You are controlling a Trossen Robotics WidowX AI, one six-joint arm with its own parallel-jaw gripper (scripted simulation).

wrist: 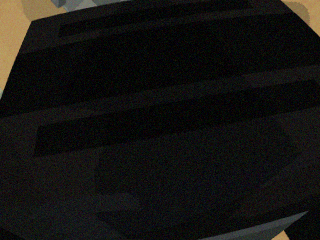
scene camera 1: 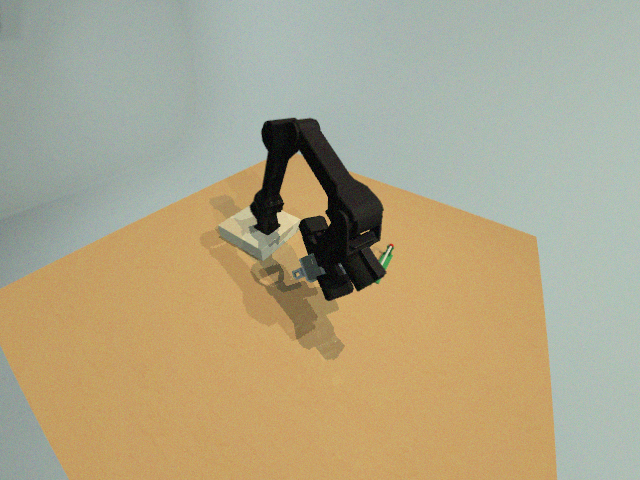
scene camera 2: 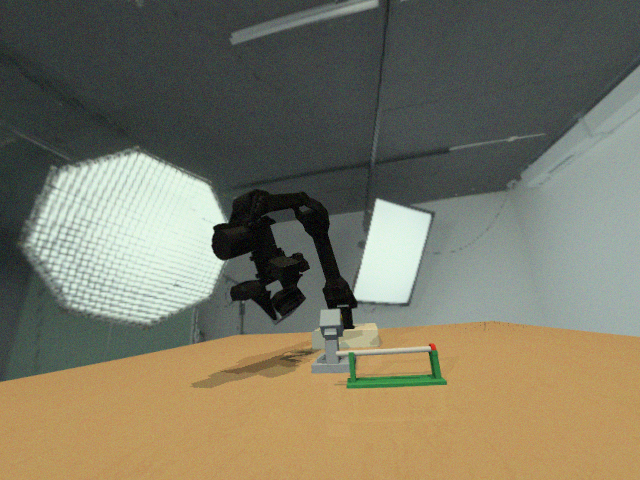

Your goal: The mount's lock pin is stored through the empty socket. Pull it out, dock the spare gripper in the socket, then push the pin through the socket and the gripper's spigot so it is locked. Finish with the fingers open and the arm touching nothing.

Labels:
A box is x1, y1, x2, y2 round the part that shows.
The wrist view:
spare gripper: [0, 0, 319, 239], held by the gripper
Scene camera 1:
gripper: [299, 216, 353, 300]
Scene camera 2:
gripper: [230, 244, 309, 319]
spare gripper: [263, 283, 305, 325]

